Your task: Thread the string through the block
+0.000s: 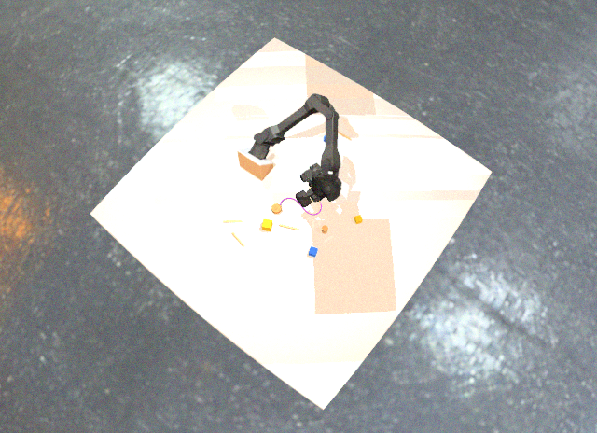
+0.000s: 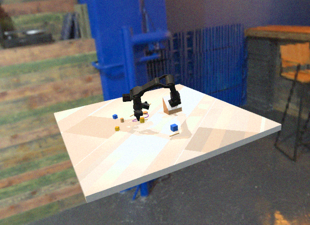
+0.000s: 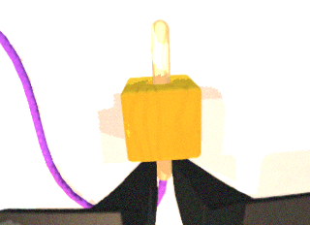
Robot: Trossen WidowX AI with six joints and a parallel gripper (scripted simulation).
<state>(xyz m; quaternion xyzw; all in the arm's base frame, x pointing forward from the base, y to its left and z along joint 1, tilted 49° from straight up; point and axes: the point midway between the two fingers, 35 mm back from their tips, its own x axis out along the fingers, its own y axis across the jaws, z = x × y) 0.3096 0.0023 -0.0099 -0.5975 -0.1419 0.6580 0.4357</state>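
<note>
The yellow cube lies 2 cm behind my gripper tip and 1 cm to the left of it. Round my gripper tip: round wooden button (12 cm behind, 12 cm to the right, 1 cm below); small wooden cylinder (9 cm ahead, 10 cm to the right).
</note>
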